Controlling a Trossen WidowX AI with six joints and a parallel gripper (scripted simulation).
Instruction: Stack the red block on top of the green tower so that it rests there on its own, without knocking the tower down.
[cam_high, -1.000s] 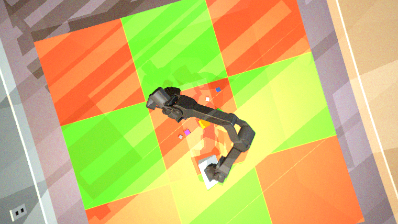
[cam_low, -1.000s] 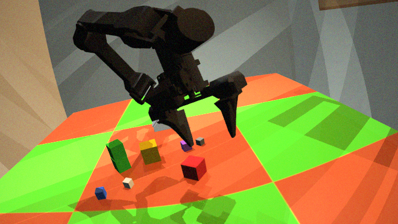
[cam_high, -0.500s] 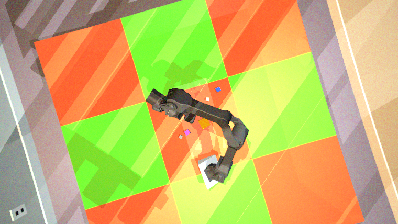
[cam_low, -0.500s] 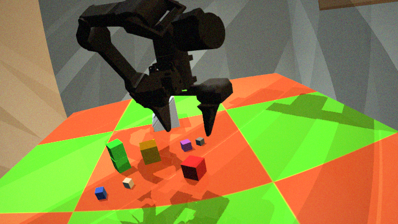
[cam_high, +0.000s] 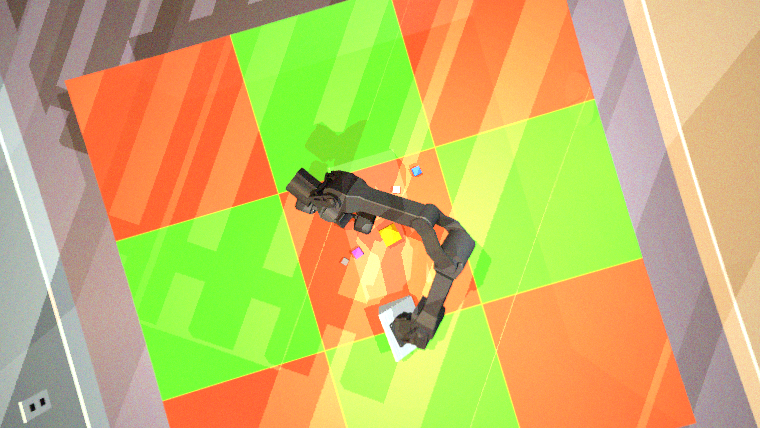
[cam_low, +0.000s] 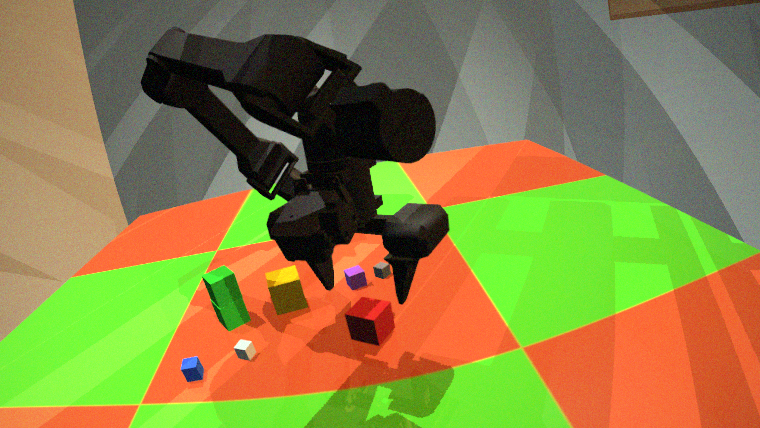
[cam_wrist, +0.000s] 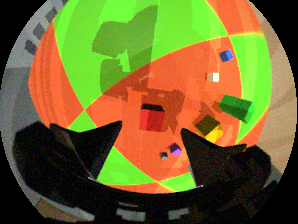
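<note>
My gripper tip is 30 mm above the red block. The rest, counted from my gripper tip: yellow block (110 mm behind, 90 mm to the right, 30 mm below); then purple cube (120 mm behind, 10 mm to the left, 40 mm below); then grey cube (120 mm behind, 50 mm to the left, 40 mm below).
</note>
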